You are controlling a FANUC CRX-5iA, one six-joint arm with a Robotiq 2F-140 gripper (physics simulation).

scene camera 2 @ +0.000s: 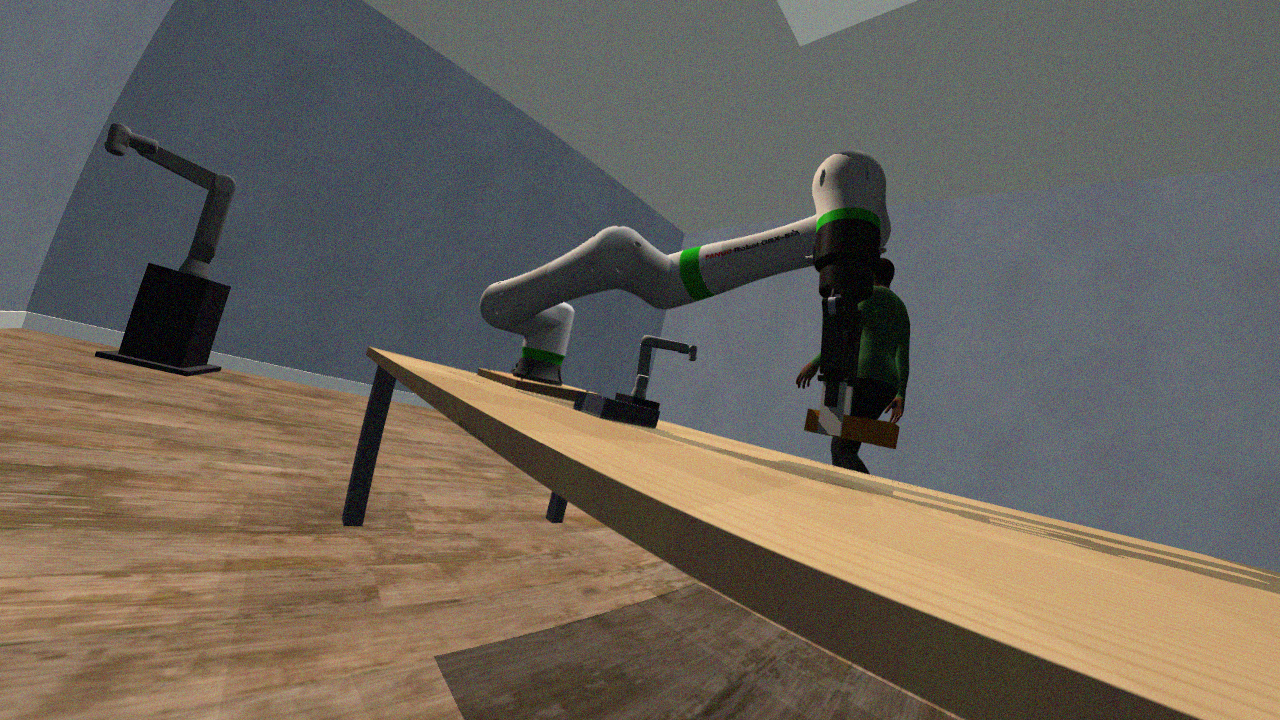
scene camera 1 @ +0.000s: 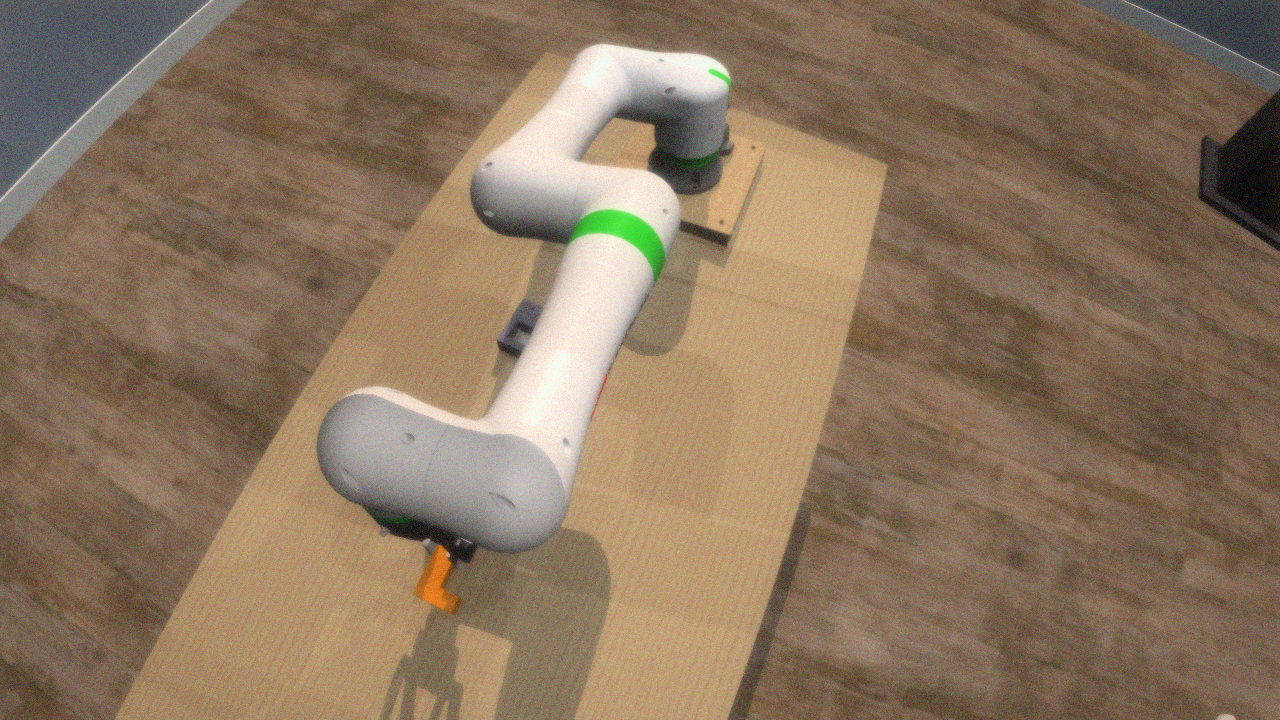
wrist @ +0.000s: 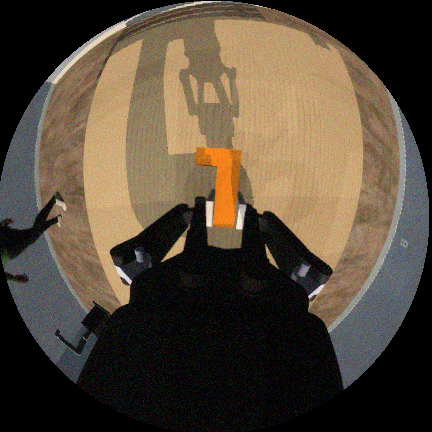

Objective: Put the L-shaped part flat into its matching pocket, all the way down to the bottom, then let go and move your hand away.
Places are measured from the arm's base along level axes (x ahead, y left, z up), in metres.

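Pixels of known places: gripper, between the fingertips: (scene camera 2: 832,435) (scene camera 1: 450,554) (wrist: 225,198); arm's base, origin of its link: (scene camera 2: 537,380) (scene camera 1: 685,167).
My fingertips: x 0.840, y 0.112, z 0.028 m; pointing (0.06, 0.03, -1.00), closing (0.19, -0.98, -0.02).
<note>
Ahead of a thing's pixels: the offset from my fingertips to its top centre.
The orange L-shaped part {0.018 m left, 0.016 m ahead, 0.030 m up} (scene camera 1: 435,582) (scene camera 2: 870,431) (wrist: 226,185) is held level above the table, with its short leg at the end away from the hand in the wrist view. My gripper (scene camera 2: 834,420) (wrist: 225,198) is shut on the long leg of the part, one pale fingertip on each side. In scene camera 2 there is a gap between the part and the table top. The dark grey pocket block {0.104 m right, 0.375 m back, 0.022 m down} (scene camera 1: 508,338) (scene camera 2: 617,410) sits on the table between the part and the robot's base. My forearm hides part of it in scene camera 1, so the pocket's full outline does not show.
The wooden table (scene camera 1: 716,429) (scene camera 2: 805,573) (wrist: 310,125) carries the robot's base plate (scene camera 1: 738,192) at its far end. A person in green (scene camera 2: 884,331) stands beyond the table. Another robot on a black pedestal (scene camera 2: 174,313) stands at the left in scene camera 2.
</note>
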